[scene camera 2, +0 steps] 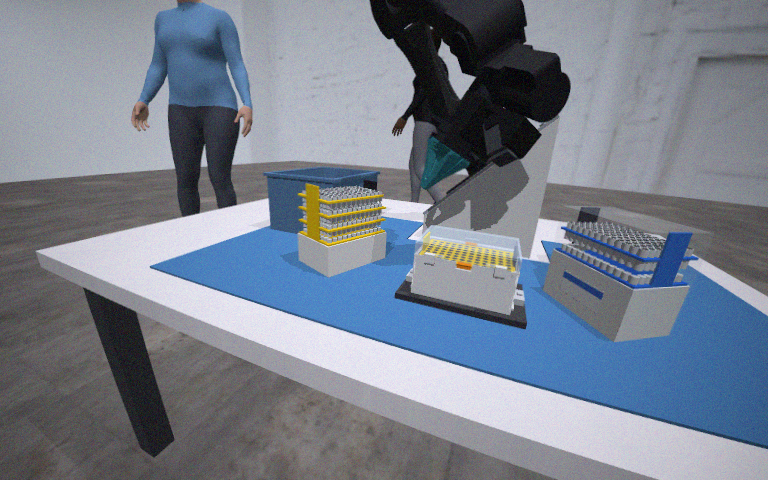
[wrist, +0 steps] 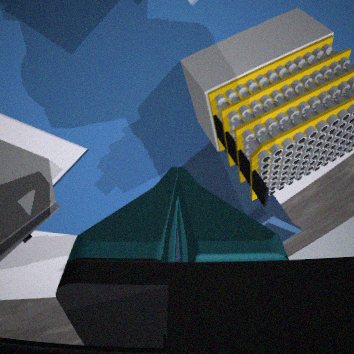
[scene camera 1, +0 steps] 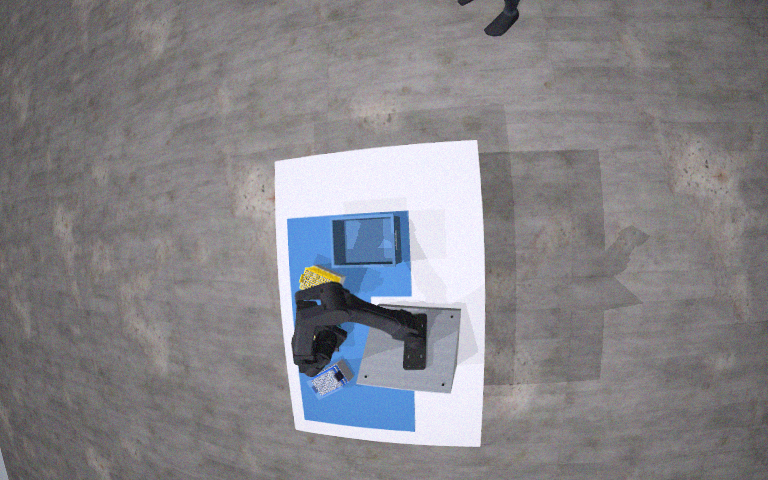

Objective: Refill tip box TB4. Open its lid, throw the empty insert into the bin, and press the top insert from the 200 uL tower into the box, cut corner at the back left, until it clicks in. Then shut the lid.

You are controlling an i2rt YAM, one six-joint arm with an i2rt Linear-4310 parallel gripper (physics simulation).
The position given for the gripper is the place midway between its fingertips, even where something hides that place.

The gripper (scene camera 2: 422, 187) is shut, holding nothing. Also in view: a lid (scene camera 2: 487, 250) and a blue bin (wrist: 210, 168).
The gripper is seen too in the wrist view (wrist: 177, 177).
